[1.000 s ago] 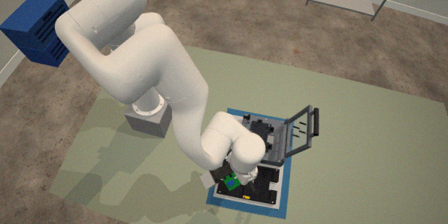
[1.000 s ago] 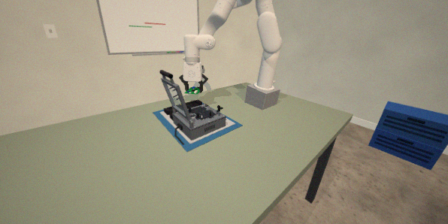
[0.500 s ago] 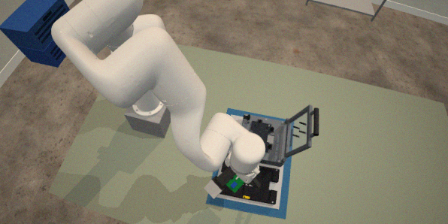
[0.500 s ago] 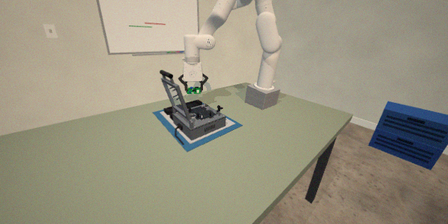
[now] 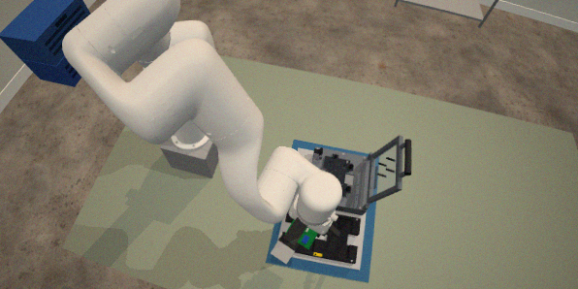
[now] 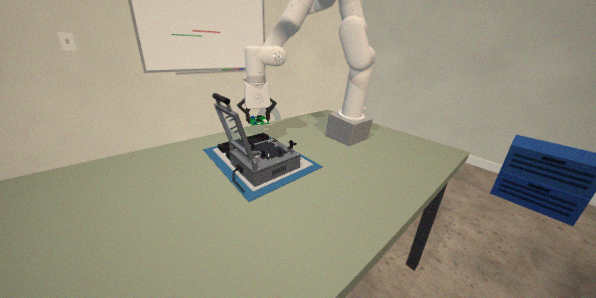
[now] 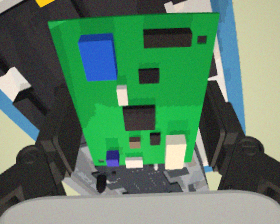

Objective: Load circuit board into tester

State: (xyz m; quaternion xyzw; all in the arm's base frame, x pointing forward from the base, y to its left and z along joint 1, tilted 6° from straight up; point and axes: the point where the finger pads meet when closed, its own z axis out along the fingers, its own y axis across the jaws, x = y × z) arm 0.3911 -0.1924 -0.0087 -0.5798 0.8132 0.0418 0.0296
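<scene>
Now: hand right at the green circuit board. Also, from my hand: tester lid (18 cm ahead, 17 cm to the left, 6 cm above); latch hook (23 cm to the left, 4 cm below).
</scene>
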